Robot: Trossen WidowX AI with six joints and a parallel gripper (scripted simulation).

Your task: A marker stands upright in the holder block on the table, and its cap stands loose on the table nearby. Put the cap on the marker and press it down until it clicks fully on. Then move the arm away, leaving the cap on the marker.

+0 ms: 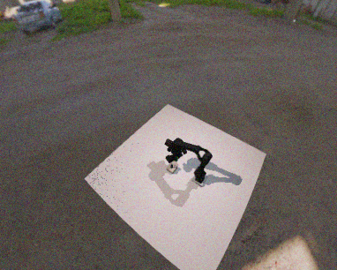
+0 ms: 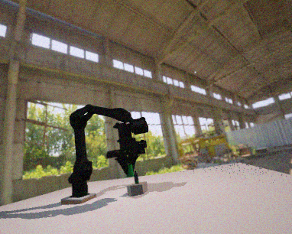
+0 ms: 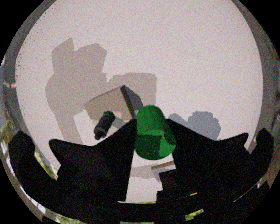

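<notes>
Now: the grey holder block 6 cm to the left of my gripper tip and 7 cm below it. The rest, counted from my gripper tip: green cap 1 cm above.
</notes>
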